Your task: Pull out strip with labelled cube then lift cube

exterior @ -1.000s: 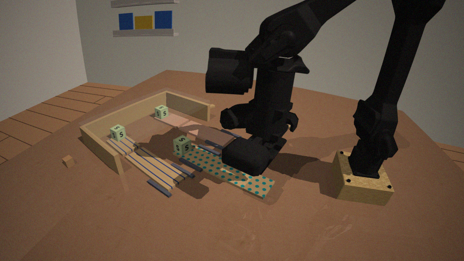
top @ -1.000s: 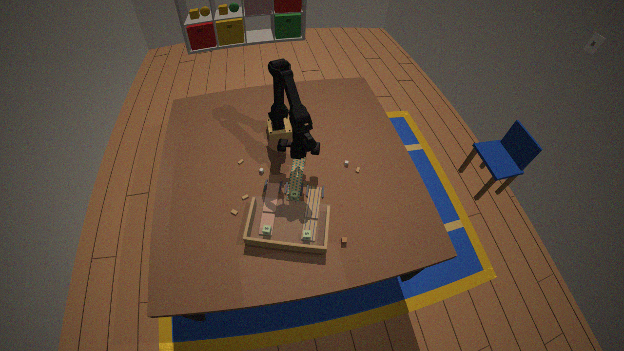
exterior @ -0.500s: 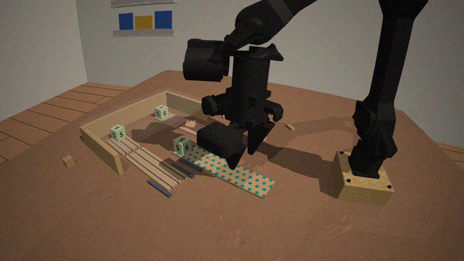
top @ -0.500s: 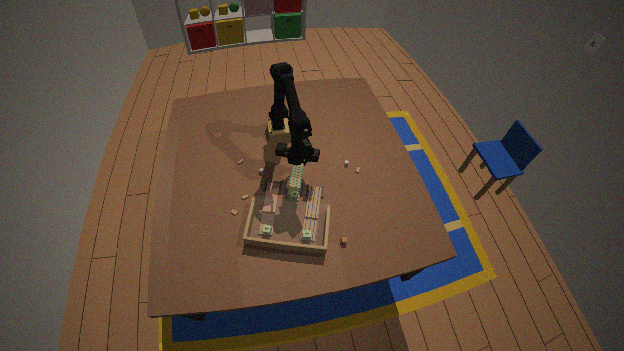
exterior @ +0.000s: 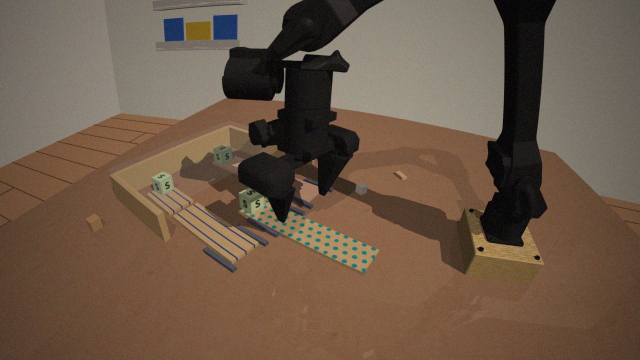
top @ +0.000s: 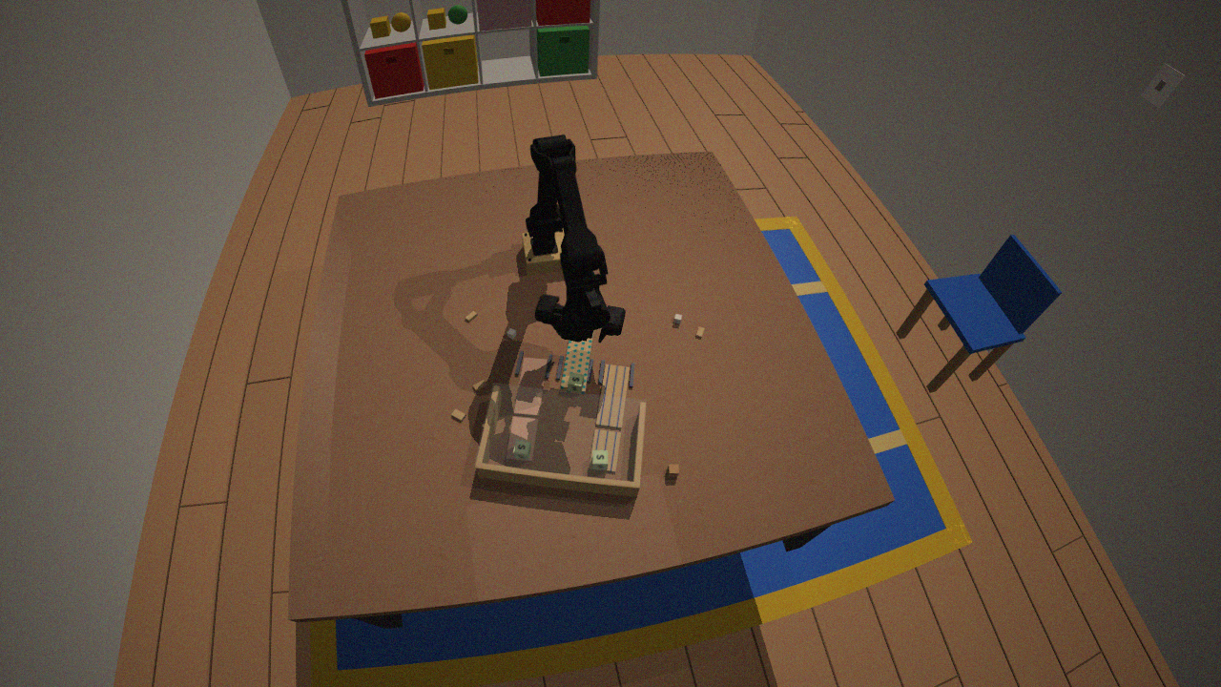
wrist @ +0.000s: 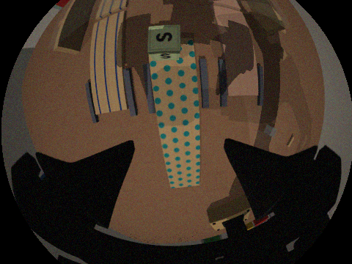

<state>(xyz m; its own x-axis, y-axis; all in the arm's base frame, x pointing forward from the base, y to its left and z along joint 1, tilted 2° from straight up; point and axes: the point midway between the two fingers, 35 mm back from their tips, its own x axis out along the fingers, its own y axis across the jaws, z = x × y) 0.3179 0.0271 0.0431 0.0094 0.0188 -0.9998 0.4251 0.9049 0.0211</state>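
The teal-dotted strip lies 5 cm below my gripper tip.
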